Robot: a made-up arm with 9 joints. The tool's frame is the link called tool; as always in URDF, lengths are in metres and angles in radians.
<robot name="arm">
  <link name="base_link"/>
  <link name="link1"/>
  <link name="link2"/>
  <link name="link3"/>
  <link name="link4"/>
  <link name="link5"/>
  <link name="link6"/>
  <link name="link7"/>
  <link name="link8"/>
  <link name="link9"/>
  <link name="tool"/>
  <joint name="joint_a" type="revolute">
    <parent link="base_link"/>
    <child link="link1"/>
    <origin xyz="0 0 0.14" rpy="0 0 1.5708"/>
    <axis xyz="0 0 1"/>
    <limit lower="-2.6" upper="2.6"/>
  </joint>
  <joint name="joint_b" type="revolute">
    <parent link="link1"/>
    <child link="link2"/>
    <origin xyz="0.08 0.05 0.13" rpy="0 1.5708 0"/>
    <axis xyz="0 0 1"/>
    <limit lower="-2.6" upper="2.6"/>
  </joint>
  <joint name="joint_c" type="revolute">
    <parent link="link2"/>
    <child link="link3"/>
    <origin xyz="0.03 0.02 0.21" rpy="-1.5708 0 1.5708"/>
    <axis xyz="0 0 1"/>
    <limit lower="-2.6" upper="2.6"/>
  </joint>
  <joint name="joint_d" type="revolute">
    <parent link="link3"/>
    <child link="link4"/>
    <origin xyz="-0.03 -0.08 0.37" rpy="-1.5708 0 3.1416"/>
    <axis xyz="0 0 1"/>
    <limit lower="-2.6" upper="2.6"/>
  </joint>
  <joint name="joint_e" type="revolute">
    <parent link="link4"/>
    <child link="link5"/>
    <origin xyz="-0.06 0.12 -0.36" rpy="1.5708 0 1.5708"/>
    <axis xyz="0 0 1"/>
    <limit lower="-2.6" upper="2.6"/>
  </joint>
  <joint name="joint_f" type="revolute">
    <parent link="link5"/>
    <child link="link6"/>
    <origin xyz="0.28 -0.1 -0.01" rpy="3.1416 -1.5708 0"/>
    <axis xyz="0 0 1"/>
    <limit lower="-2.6" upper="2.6"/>
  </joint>
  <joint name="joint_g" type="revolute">
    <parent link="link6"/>
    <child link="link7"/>
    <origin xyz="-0.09 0.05 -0.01" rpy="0 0 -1.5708"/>
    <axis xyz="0 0 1"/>
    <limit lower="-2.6" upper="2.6"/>
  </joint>
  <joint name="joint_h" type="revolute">
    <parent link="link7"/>
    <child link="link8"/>
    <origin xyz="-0.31 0.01 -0.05" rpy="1.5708 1.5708 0"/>
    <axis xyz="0 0 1"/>
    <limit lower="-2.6" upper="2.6"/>
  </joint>
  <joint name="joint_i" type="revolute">
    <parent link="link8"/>
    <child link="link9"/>
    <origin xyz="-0.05 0.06 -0.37" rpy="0 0 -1.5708"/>
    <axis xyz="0 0 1"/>
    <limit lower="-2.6" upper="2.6"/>
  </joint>
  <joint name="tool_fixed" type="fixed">
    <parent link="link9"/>
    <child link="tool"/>
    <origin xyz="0.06 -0.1 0.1" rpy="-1.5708 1.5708 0"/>
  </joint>
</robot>
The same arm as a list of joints. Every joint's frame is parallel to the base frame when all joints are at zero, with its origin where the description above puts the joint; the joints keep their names.
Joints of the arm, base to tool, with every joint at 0 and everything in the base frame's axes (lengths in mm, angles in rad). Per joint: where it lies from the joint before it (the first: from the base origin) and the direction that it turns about. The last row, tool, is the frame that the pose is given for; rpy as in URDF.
joint_a: axis +z offset 0 0 140
joint_b: axis +y offset -50 80 130
joint_c: axis +z offset -20 210 -30
joint_d: axis +y offset 30 80 370
joint_e: axis +x offset -60 -360 -120
joint_f: axis -z offset -10 -100 -280
joint_g: axis -z offset -90 -50 10
joint_h: axis -x offset 10 -310 50
joint_i: axis -x offset 370 60 -50
tool: offset -100 -60 -100 rpy 0 0 0
Joint limits (rad, base to tool): -2.6..2.6 -2.6..2.6 -2.6..2.6 -2.6..2.6 -2.6..2.6 -2.6..2.6 -2.6..2.6 -2.6..2.6 -2.6..2.6

